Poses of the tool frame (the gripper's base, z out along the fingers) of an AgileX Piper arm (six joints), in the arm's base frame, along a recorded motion.
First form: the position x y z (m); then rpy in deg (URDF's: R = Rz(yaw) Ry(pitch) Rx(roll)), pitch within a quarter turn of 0, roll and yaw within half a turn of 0.
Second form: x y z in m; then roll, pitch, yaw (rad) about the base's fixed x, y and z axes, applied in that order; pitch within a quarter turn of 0, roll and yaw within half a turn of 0. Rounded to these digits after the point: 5 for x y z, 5 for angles.
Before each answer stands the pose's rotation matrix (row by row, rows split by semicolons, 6 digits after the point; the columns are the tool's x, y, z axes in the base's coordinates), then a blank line. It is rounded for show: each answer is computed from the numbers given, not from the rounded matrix.
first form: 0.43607 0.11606 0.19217 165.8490 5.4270 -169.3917
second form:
-0.978503 -0.201234 0.045133; -0.183269 0.948825 0.257183; -0.094577 0.243382 -0.965308

0.43607 0.11606 0.19217 2.89461 0.09472 -2.95644
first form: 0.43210 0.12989 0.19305 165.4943 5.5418 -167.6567
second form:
-0.972318 -0.230584 0.037788; -0.212770 0.940573 0.264672; -0.096572 0.249306 -0.963598

0.43210 0.12989 0.19305 2.88842 0.09672 -2.92616
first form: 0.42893 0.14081 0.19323 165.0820 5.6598 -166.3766
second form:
-0.967127 -0.252275 0.031980; -0.234391 0.933128 0.272640; -0.098622 0.256181 -0.961585

0.42893 0.14081 0.19323 2.88122 0.09878 -2.90382
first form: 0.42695 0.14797 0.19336 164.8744 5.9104 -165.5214
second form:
-0.963094 -0.267373 0.031010; -0.248689 0.927980 0.277502; -0.102973 0.259549 -0.960224

0.42695 0.14797 0.19336 2.87760 0.10316 -2.88889
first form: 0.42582 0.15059 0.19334 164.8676 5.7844 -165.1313
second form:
-0.961595 -0.273136 0.027046; -0.255298 0.926251 0.277275; -0.100785 0.259721 -0.960410

0.42582 0.15059 0.19334 2.87748 0.10096 -2.88208
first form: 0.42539 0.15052 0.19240 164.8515 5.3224 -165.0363
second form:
-0.961924 -0.272653 0.019025; -0.257094 0.926261 0.275579; -0.092760 0.260195 -0.961090

0.42539 0.15052 0.19240 2.87720 0.09289 -2.88043
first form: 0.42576 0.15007 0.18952 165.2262 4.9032 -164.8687
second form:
-0.961798 -0.273442 0.013217; -0.260077 0.927727 0.267736; -0.085473 0.254070 -0.963402

0.42576 0.15007 0.18952 2.88374 0.08558 -2.87750
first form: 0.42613 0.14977 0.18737 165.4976 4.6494 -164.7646
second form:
-0.961679 -0.273998 0.009911; -0.261921 0.928777 0.262242; -0.081058 0.249597 -0.964951

0.42613 0.14977 0.18737 2.88848 0.08115 -2.87568
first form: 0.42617 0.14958 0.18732 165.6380 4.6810 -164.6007
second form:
-0.960883 -0.276761 0.010352; -0.264659 0.928593 0.260135; -0.081608 0.247220 -0.965517

0.42617 0.14958 0.18732 2.89093 0.08170 -2.87282
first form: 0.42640 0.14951 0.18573 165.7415 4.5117 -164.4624
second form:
-0.960469 -0.278285 0.007477; -0.267041 0.928585 0.257718; -0.078663 0.245534 -0.966191

0.42640 0.14951 0.18573 2.89273 0.07874 -2.87041
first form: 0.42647 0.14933 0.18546 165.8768 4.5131 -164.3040
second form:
-0.959726 -0.280840 0.007451; -0.269694 0.928417 0.255553; -0.078687 0.243251 -0.966766

0.42647 0.14933 0.18546 2.89510 0.07877 -2.86765
